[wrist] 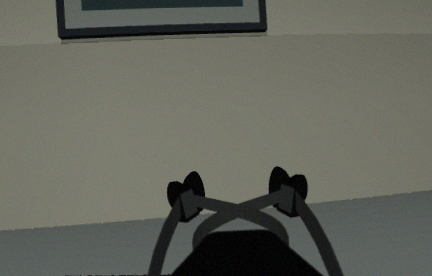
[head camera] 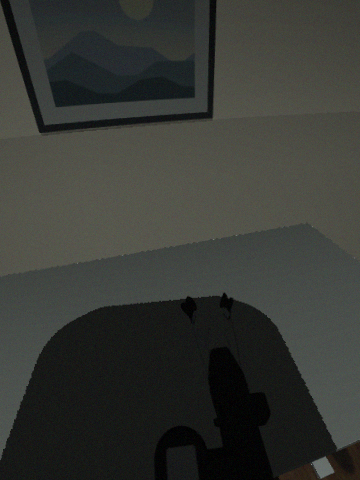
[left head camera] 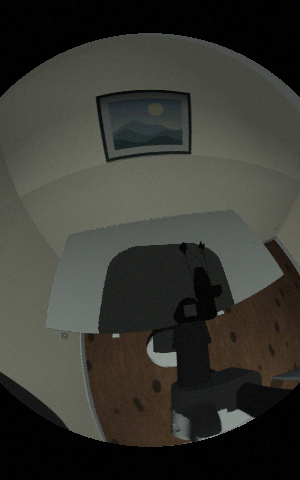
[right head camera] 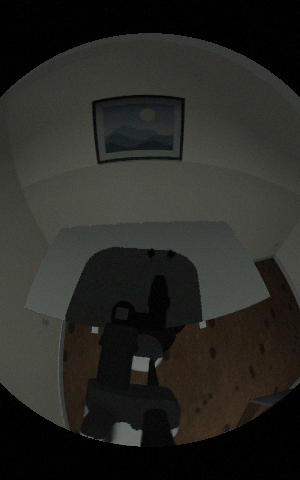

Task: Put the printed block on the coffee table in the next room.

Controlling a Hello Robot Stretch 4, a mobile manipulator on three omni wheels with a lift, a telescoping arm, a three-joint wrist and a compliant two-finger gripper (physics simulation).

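Seen in the pictures: gripper, fingertip midpoint: [wrist: 236, 185] [head camera: 205, 296] [left head camera: 190, 242] [right head camera: 160, 249]; robot's base at its link origin: [left head camera: 167, 347] [right head camera: 142, 351].
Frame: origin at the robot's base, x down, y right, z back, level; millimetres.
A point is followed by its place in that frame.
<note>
My gripper [head camera: 208, 305] {x -1096, y 87, z -482 mm} [left head camera: 192, 247] {x -1096, y 87, z -482 mm} [right head camera: 161, 254] {x -1096, y 87, z -482 mm} [wrist: 236, 185] {x -1096, y 87, z -482 mm} is open, with its two dark fingertips wide apart and no object between them. It is above a grey table [head camera: 150, 270] {x -922, y -57, z -794 mm} [left head camera: 85, 280] {x -922, y -481, z -388 mm} [right head camera: 235, 275] {x -922, y 560, z -454 mm} [wrist: 75, 250] {x -923, y -240, z -733 mm}, pointing toward the wall behind it. A large dark shadow covers the middle and front of the table top. The printed block cannot be made out in any view; the shadow and the arm darken or cover part of the top. The coffee table does not show.
A framed mountain picture [head camera: 120, 65] {x -1562, y -80, z -937 mm} [left head camera: 145, 125] {x -1598, y -83, z -936 mm} [right head camera: 139, 129] {x -1603, y -63, z -940 mm} [wrist: 162, 29] {x -1412, y -78, z -938 mm} hangs on the wall behind the table. Brown wooden floor [left head camera: 260, 345] {x 27, y 1178, z 317 mm} [right head camera: 235, 360] {x 28, y 1097, z 219 mm} with dark spots lies in front and to the right. A wall runs close along the left side.
</note>
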